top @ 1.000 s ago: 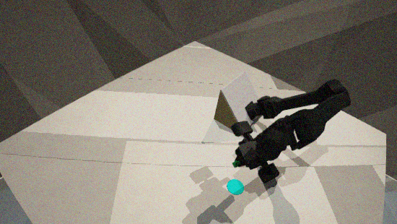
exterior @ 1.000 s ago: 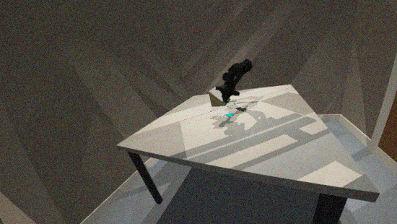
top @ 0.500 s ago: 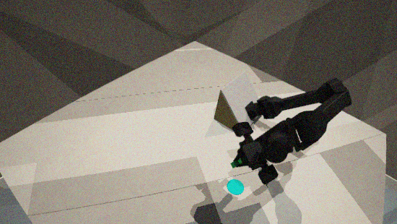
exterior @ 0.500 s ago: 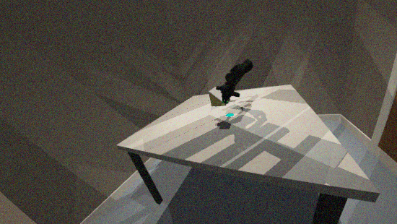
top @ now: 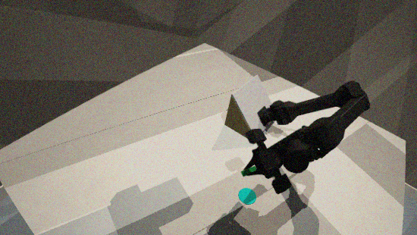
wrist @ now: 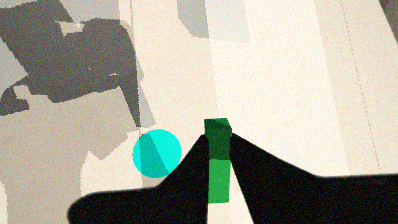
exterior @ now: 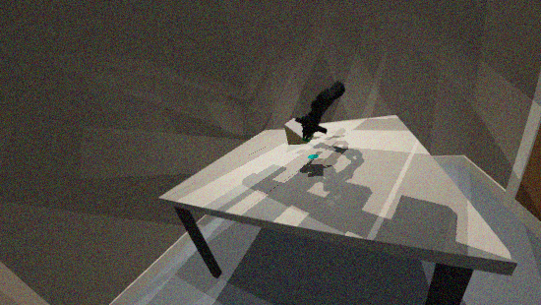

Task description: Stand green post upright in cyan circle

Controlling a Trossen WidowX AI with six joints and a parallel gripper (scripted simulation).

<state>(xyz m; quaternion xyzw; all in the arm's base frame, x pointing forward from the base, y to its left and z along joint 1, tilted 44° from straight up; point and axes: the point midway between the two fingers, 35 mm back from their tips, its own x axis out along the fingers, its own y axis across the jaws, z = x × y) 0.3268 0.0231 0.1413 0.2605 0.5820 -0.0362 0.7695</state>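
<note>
My gripper tip is 1 cm past the cyan circle, 3 cm to the right of it and 11 cm above it. Also, from my gripper tip: green post 2 cm behind, 1 cm below.
</note>
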